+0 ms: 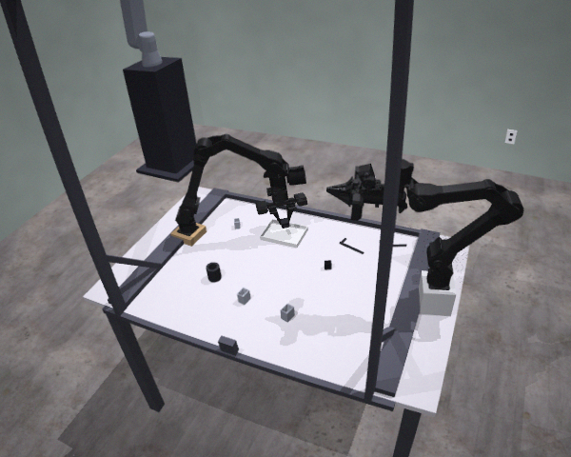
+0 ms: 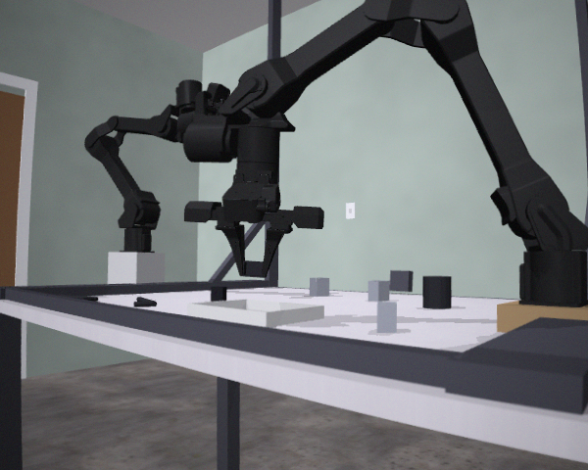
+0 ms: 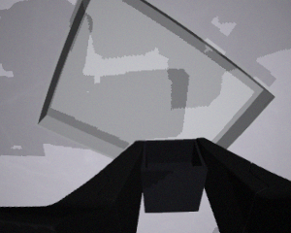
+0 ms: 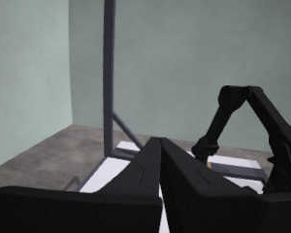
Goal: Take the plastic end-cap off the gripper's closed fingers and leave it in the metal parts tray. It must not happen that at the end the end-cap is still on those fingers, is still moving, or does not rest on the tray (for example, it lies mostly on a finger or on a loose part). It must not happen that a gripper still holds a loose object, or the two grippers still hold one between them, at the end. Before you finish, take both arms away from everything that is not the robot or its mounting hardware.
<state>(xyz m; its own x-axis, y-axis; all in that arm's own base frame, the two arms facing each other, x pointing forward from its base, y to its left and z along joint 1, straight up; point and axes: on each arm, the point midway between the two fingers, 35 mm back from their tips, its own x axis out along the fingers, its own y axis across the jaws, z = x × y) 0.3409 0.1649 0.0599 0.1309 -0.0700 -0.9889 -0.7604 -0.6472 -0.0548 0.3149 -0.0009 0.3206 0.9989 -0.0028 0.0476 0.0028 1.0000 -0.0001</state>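
My left hand is 90 mm above the metal parts tray. Round my left hand: black plastic end-cap: 20 mm behind, 10 mm to the right, 20 mm below; black hex key: 30 mm ahead, 250 mm to the right, 90 mm below; black cylinder: 310 mm behind, 120 mm to the left, 60 mm below.
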